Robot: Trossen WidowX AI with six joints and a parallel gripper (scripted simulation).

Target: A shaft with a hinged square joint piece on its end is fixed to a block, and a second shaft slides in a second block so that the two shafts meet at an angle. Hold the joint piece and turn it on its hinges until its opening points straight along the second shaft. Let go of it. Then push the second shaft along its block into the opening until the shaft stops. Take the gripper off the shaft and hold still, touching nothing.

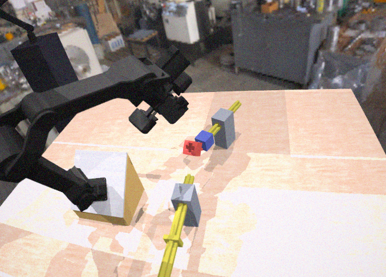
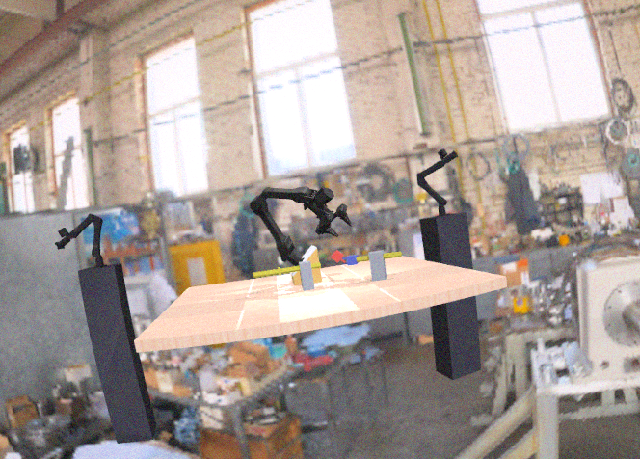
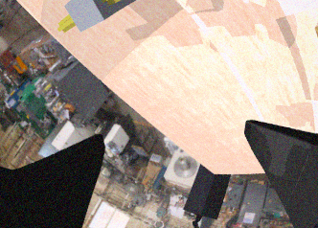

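My gripper tip is 11 cm above the red joint piece, 7 cm to the left of it and 6 cm short of it.
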